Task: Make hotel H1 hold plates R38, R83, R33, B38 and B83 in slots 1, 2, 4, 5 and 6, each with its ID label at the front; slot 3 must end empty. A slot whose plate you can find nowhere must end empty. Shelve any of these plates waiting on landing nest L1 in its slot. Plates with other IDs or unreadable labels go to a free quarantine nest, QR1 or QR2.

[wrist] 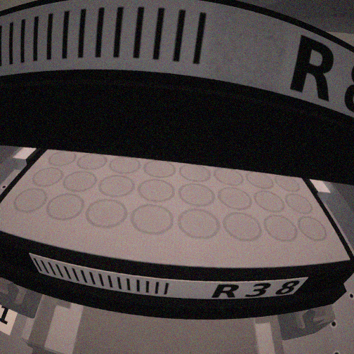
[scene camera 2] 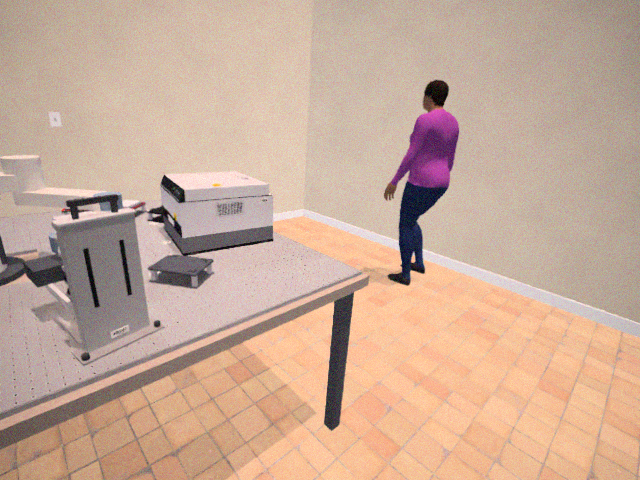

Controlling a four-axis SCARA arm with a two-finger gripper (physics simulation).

The pictures show: a plate R38 and a plate R83.
